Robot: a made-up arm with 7 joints. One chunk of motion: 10 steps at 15 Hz.
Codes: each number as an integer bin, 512 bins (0 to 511) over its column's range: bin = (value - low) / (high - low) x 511, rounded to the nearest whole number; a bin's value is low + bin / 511 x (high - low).
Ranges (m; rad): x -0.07..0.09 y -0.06..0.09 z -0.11..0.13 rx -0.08..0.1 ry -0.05..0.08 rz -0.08..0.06
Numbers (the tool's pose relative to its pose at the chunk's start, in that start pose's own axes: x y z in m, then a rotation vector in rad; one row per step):
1: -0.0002 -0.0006 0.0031 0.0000 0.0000 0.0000
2: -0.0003 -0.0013 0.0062 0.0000 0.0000 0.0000
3: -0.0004 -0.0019 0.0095 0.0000 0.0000 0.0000
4: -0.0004 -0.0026 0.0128 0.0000 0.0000 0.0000
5: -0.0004 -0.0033 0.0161 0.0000 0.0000 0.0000
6: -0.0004 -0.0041 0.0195 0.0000 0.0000 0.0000
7: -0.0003 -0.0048 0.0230 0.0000 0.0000 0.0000
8: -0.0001 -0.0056 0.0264 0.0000 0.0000 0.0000
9: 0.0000 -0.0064 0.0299 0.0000 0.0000 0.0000
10: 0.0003 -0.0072 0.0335 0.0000 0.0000 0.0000
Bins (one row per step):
1: 223 202 241 227 197 292
2: 223 200 247 227 197 292
3: 222 198 254 227 197 292
4: 222 196 261 227 197 292
5: 222 193 268 227 197 292
6: 222 190 276 227 197 292
7: 223 188 283 227 197 292
8: 223 185 290 227 197 292
9: 224 183 298 227 197 292
10: 225 180 306 227 197 292

